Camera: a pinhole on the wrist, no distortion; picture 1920 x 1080 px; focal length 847.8 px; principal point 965.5 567.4 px. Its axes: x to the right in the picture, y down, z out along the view. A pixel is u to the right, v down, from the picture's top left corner.
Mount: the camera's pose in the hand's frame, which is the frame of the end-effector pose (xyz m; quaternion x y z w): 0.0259 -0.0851 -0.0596 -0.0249 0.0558 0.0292 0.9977
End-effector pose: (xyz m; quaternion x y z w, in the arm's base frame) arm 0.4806 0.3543 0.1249 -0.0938 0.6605 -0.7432 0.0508
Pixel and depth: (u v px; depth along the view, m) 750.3 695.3 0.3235
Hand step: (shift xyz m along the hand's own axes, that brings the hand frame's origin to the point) -0.0230 -0.0239 0.2685
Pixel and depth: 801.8 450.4 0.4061
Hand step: -0.0038 -0.1238 0.3549
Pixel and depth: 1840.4 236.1 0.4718
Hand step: 0.5720 -0.2169 0.3623
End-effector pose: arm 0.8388 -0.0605 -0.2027 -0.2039 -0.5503 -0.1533 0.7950
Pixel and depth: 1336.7 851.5 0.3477
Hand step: 0.2080 0.0579 0.2629
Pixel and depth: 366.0 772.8 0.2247
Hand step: -0.1104 -0.0277 0.1788
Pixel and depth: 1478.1 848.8 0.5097
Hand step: 0.3773 0.1277 0.4037
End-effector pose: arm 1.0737 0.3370 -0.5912 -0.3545 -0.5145 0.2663 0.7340
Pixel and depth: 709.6 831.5 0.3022
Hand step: -0.0371 0.0197 0.2463
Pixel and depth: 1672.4 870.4 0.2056
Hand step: 0.2141 0.0086 0.1217
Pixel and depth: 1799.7 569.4 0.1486
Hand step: 0.1873 -0.0688 0.0714
